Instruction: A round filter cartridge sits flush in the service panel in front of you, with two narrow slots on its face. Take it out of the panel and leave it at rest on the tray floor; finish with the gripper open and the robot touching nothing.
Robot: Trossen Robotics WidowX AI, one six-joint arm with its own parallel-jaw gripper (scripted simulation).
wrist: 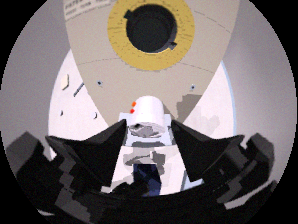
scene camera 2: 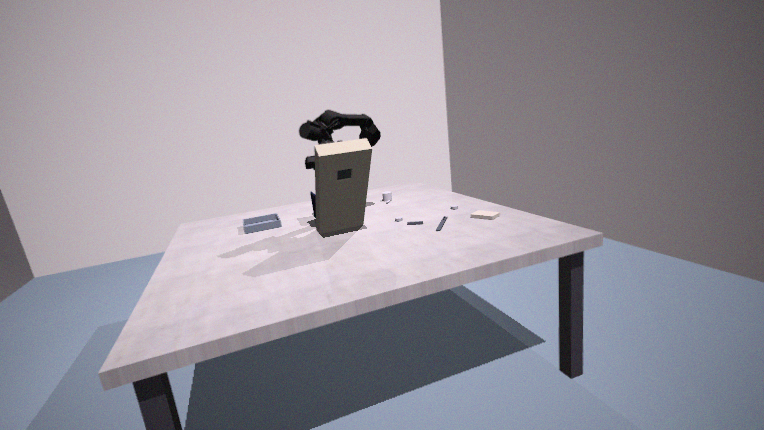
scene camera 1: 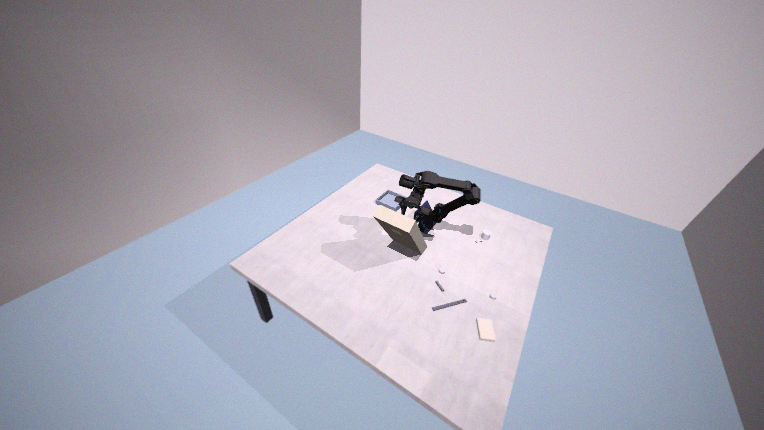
same spot on beige service panel: (scene camera 1: 402,229) = (scene camera 2: 363,149)
